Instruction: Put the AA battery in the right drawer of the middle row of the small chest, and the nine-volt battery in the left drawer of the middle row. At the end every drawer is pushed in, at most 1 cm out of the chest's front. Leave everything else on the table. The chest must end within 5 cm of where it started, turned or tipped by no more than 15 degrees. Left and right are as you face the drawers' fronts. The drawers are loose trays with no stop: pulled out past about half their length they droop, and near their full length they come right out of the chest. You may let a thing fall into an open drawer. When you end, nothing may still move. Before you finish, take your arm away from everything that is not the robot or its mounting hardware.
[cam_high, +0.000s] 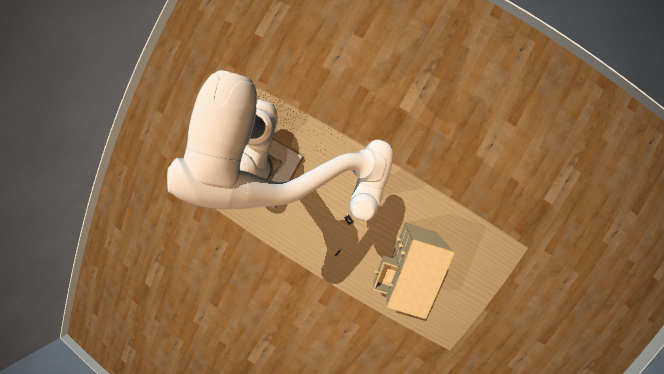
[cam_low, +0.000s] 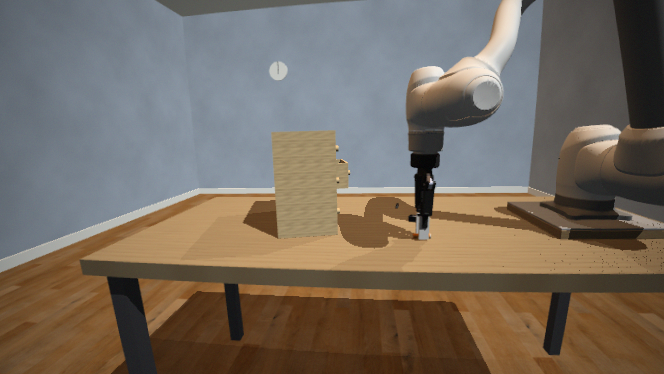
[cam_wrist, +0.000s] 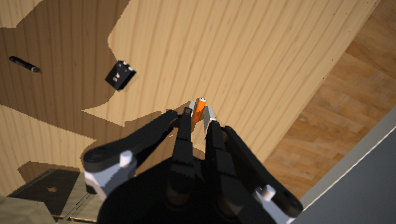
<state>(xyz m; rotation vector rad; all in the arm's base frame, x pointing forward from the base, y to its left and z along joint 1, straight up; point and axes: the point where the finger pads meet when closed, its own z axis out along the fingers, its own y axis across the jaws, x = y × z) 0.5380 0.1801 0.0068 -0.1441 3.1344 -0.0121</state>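
My hand is 3 cm above the orange AA battery. Round my hand: black AA battery (34 cm to the right, 4 cm ahead, 3 cm below); black nine-volt battery (15 cm to the right, 3 cm below, 2 cm behind).
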